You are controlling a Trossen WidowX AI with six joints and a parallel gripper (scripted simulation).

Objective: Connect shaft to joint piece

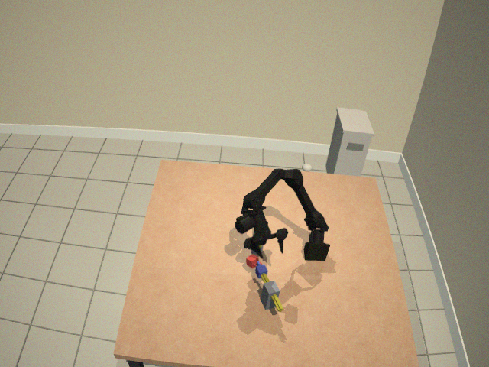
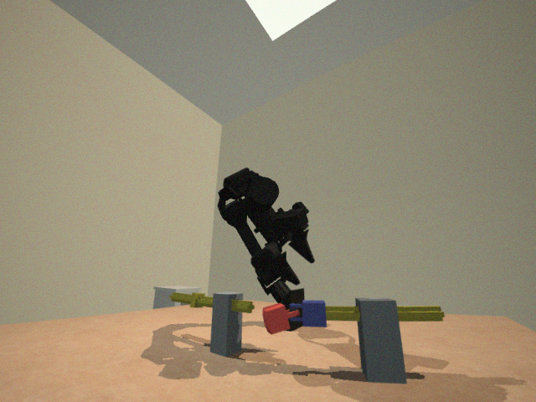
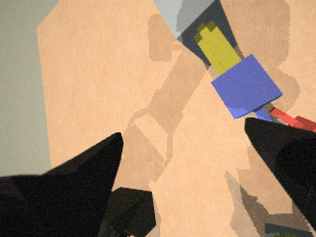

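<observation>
My gripper tip is now 80 mm short of the red joint piece, 20 mm to the left of it and 80 mm above it.
</observation>
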